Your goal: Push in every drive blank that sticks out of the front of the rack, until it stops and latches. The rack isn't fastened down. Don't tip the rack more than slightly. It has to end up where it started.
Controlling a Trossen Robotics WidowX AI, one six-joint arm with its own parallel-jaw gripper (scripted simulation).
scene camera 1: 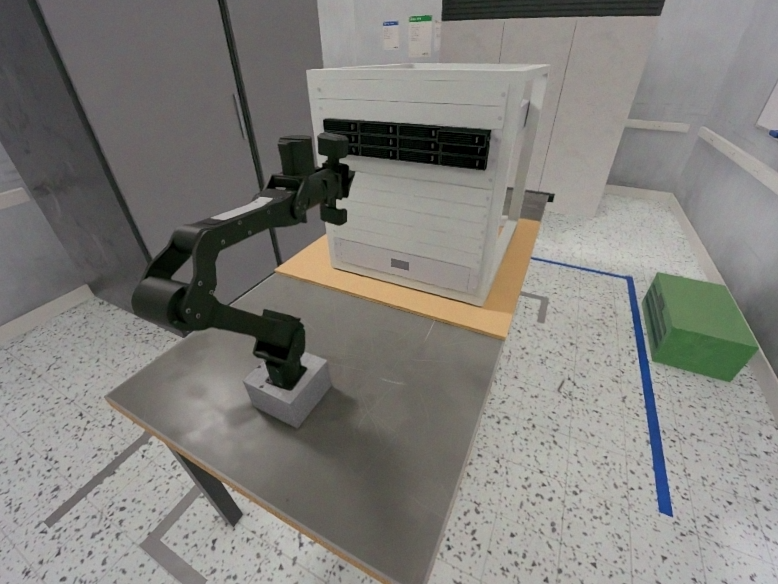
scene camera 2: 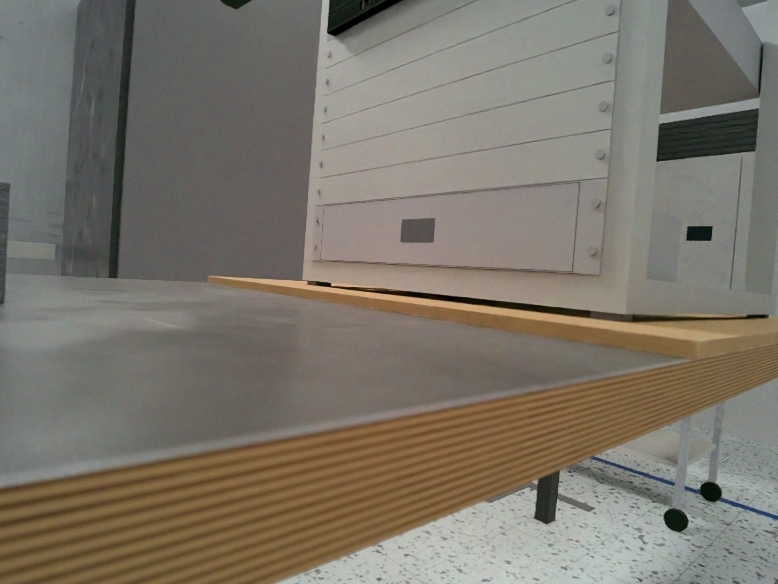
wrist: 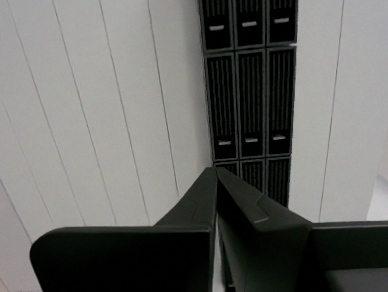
Labels:
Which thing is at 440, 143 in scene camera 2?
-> A white rack.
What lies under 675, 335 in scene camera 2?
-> An orange board.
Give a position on a white rack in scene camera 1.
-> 434, 228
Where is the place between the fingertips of my gripper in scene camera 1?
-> At 353, 172

